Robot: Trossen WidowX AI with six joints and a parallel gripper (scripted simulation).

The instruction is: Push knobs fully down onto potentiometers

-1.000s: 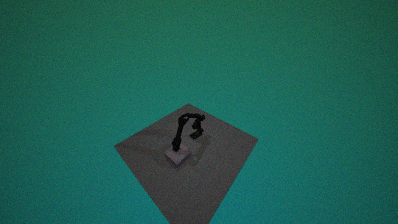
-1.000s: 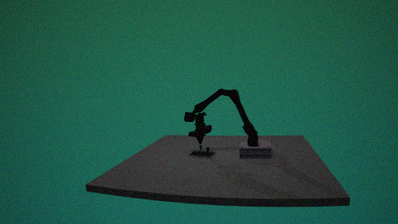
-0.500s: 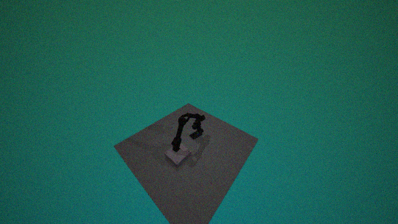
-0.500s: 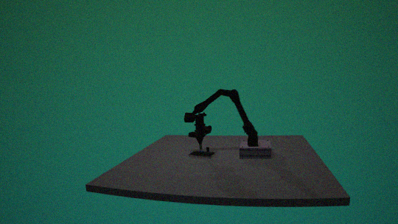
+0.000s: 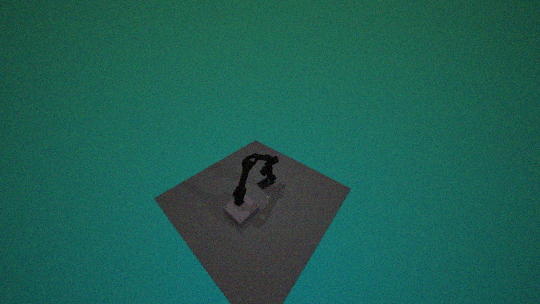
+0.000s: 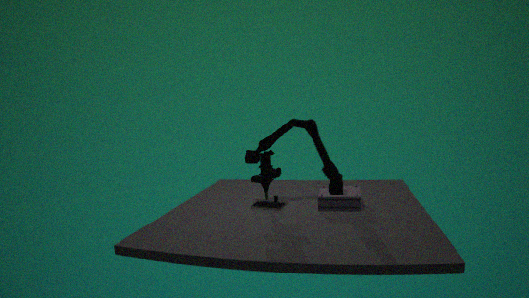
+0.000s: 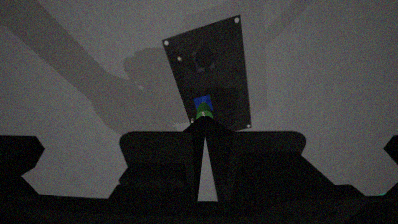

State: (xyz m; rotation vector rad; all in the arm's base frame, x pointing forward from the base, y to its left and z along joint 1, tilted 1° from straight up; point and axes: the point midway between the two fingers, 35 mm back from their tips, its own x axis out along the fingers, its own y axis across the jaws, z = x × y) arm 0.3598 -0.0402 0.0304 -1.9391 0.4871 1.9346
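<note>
Now: the green knob 10 mm below my gripper tip. Round my gripper tip: dark round knob (50 mm behind, 30 mm to the left, 20 mm below).
</note>
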